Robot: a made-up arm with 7 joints.
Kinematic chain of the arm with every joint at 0, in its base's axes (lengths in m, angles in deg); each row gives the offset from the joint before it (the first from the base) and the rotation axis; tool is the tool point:
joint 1: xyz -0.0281 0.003 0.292 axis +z
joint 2: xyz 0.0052 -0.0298 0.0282 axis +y
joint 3: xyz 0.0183 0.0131 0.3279 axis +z
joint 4: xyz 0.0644 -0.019 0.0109 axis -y
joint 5: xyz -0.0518 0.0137 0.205 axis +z
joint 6: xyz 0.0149 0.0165 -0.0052 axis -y
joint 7: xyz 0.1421 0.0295 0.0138 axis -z
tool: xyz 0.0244 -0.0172 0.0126
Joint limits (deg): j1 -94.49..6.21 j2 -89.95..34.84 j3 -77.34..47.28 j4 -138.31..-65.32 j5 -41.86..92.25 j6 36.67..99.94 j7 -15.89..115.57
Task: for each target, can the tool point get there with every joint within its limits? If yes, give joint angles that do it. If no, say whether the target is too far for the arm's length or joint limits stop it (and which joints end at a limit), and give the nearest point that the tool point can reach.
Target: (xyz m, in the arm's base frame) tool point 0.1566 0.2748 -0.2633
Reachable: no: joint limits stop it (at a limit: joint 1, joint 2, joint 4, joint 5, joint 7) | nearest point 0.2323 0.1638 0.2050 | short by 0.487 m
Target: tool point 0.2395 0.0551 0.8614
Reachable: yes | joints -66.64 -31.11 31.80 -81.04 62.82 58.67 -2.61
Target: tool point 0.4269 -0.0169 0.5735
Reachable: yes | joints -21.56 12.97 16.79 -88.62 35.40 45.81 88.55
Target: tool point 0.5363 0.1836 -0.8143
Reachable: no: too far | nearest point 0.3633 0.0751 0.1937 | short by 1.028 m
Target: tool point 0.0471 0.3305 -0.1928
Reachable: no: joint limits stop it (at a limit: joint 1, joint 2, joint 4, joint 7) | nearest point 0.1807 0.2118 0.2300 | short by 0.459 m
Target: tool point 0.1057 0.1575 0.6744
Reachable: yes | joints -7.97 -38.44 22.46 -114.20 34.24 41.71 103.50
